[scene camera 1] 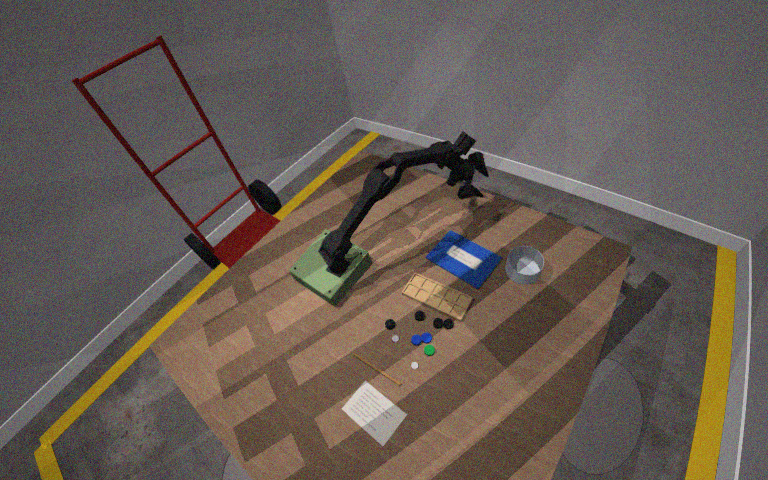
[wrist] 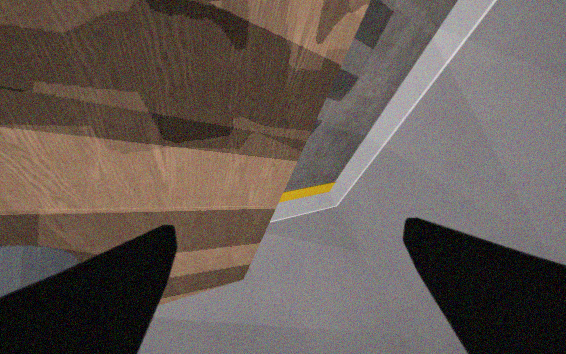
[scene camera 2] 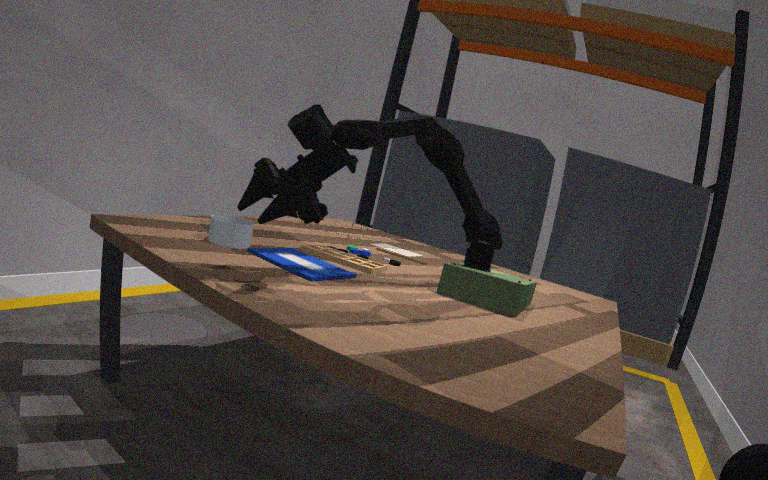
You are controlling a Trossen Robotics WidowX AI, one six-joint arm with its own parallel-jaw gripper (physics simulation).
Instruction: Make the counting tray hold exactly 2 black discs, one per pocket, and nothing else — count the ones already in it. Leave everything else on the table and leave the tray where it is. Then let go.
gripper: scene camera 1; wrist; scene camera 2 248,215
tan counting tray: scene camera 1; scene camera 2; not seen in the wrist view (out of frame)
same spot on gripper: [wrist: 486,291] = [scene camera 1: 480,170]
same spot on tan counting tray: [scene camera 2: 368,266] = [scene camera 1: 416,283]
